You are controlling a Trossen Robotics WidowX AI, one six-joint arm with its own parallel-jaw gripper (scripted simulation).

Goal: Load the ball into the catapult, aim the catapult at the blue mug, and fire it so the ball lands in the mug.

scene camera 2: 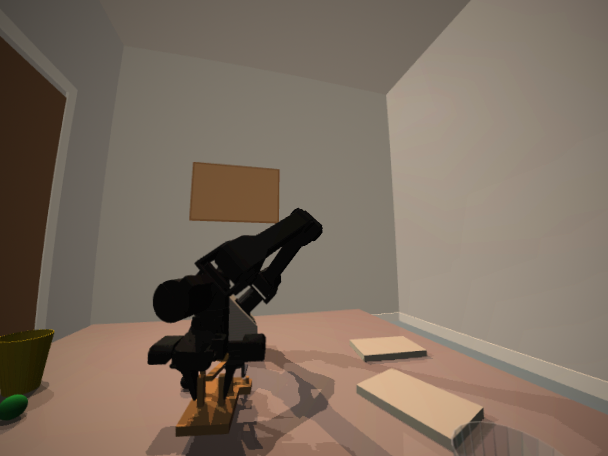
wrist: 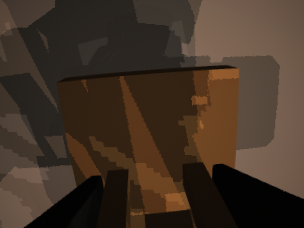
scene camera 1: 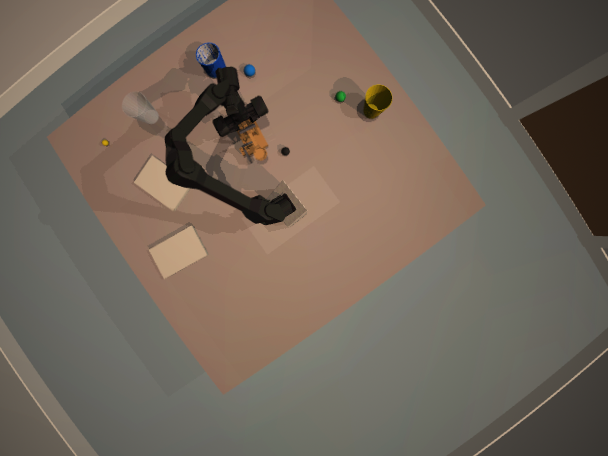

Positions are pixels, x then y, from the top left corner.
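Labels:
Gripper visible in the wrist view (158,180), in scene camera 1, in scene camera 2. Same spot on the gripper (scene camera 1: 257,107) and (scene camera 2: 176,337).

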